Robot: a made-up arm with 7 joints.
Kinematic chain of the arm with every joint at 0, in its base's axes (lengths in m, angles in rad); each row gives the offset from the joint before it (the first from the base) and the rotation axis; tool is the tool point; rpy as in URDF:
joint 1: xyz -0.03 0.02 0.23 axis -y
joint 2: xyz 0 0.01 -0.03 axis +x
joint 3: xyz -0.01 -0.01 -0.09 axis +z
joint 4: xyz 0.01 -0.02 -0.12 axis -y
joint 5: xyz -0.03 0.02 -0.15 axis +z
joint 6: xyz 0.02 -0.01 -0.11 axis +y
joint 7: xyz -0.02 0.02 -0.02 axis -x
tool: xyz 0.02 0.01 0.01 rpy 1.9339 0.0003 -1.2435
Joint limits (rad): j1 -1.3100..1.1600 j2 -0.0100..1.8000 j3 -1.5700..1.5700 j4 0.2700..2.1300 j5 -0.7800..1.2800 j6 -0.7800..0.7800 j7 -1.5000..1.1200
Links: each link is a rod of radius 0.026 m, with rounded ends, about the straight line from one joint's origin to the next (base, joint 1, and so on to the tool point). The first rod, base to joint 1, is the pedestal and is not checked.
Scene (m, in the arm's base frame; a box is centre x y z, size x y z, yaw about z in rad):
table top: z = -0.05
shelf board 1: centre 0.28 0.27 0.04 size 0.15 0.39 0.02 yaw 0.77
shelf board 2: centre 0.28 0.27 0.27 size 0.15 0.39 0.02 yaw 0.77
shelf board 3: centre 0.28 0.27 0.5 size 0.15 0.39 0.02 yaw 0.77
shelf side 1: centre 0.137 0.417 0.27 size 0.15 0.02 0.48 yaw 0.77
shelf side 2: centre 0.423 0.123 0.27 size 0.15 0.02 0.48 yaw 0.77
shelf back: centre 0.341 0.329 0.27 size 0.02 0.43 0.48 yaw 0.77
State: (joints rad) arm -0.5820 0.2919 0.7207 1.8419 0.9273 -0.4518 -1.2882
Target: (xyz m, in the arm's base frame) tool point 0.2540 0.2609 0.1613
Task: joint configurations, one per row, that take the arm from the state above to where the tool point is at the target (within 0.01 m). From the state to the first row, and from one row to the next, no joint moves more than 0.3 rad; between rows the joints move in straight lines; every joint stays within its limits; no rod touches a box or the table.
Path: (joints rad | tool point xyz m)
1: -0.5352 0.4928 0.6505 1.9379 0.7653 -0.5612 -1.3588 | 0.0998 0.2354 0.0783
2: -0.4883 0.6936 0.5802 2.0340 0.6033 -0.6706 -1.4294 | 0.1331 0.2028 0.1253
3: -0.4415 0.8945 0.5100 2.1300 0.4413 -0.7800 -1.5000 | 0.1510 0.1611 0.1613
4: -0.1609 0.7845 0.4759 1.9233 0.6129 -0.6596 -1.4389 | 0.1795 0.2083 0.1638
5: 0.1197 0.6744 0.4417 1.7167 0.7846 -0.5392 -1.3777 | 0.2118 0.2433 0.1616
6: 0.4004 0.5644 0.4076 1.5100 0.9562 -0.4188 -1.3166 | 0.2540 0.2609 0.1613

